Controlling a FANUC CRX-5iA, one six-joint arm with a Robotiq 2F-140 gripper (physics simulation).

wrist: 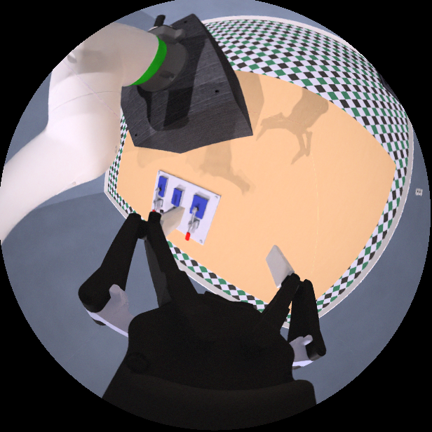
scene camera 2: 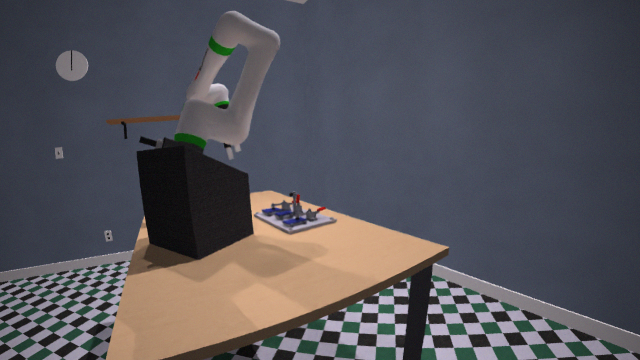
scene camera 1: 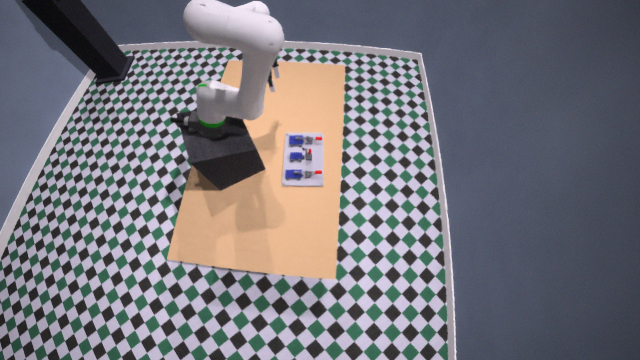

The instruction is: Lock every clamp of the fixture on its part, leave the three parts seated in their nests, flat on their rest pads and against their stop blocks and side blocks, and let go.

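Frame: origin at the arm's base, x right, y ahead, z up, level; metres.
Where they show: gripper, between the fingertips: (scene camera 2: pixel 234 155) (scene camera 1: pixel 275 84); arm's base, origin of its link: (scene camera 1: pixel 211 127).
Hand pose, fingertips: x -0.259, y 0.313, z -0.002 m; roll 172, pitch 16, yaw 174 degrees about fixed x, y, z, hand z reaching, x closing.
Note:
Each offset is from my fingertips to the top centre of the thing. "spot": to the spot under its first point. Level surfaces: height alone.
The fixture plate (scene camera 1: pixel 320 182) (scene camera 2: pixel 327 220) (wrist: pixel 212 212) lies on the table and carries three blue parts. In scene view 1, the top part {dx +0.193, dy +0.089, dz -0.266 m} (scene camera 1: pixel 295 140) (wrist: pixel 199 206) and bottom part {dx +0.413, dy +0.072, dz -0.271 m} (scene camera 1: pixel 293 174) (scene camera 2: pixel 295 222) have clamp arms reaching over them. The top clamp {spot: dx +0.203, dy +0.170, dz -0.243 m} (scene camera 1: pixel 309 140) (wrist: pixel 193 223) and bottom clamp {dx +0.417, dy +0.152, dz -0.235 m} (scene camera 1: pixel 308 174) (scene camera 2: pixel 311 215) have red handles low, pointing outward. The middle part {dx +0.303, dy +0.088, dz -0.261 m} (scene camera 1: pixel 296 156) (wrist: pixel 177 196) has no arm over it; its clamp (scene camera 1: pixel 308 156) (scene camera 2: pixel 298 209) stands with arm and handle raised. Seating is too small to judge. My gripper (scene camera 1: pixel 274 80) (scene camera 2: pixel 234 150) (wrist: pixel 227 235) is open and empty, high off the plate.
The black pedestal (scene camera 1: pixel 225 162) (scene camera 2: pixel 200 205) (wrist: pixel 200 110) carries the arm's base beside the fixture. The wooden table {dz -0.302 m} (scene camera 1: pixel 300 240) (scene camera 2: pixel 225 300) (wrist: pixel 350 185) is under both. A dark column (scene camera 1: pixel 95 42) stands at the upper left in scene view 1.

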